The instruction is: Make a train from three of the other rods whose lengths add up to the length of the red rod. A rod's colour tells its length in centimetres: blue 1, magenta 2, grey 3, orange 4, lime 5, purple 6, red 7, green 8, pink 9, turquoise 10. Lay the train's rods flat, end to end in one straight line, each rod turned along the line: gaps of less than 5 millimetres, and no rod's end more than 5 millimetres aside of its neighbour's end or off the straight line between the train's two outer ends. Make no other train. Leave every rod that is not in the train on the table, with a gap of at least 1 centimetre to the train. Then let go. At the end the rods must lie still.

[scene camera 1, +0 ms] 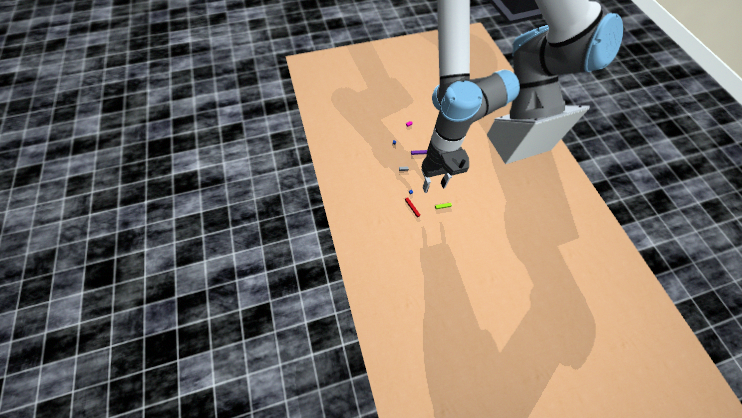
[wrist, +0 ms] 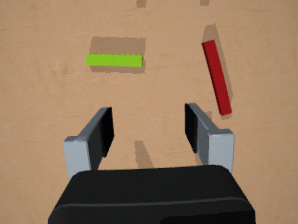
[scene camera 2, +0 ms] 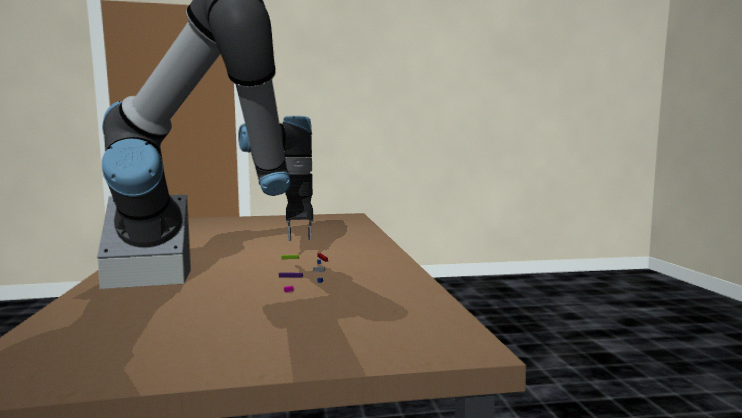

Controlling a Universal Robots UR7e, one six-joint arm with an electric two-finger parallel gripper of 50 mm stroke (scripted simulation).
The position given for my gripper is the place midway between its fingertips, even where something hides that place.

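Scene camera 2 gives me my gripper (scene camera 2: 299, 239). On the wrist view there's my gripper again (wrist: 148, 120), and a red rod (wrist: 210, 51) is there too.
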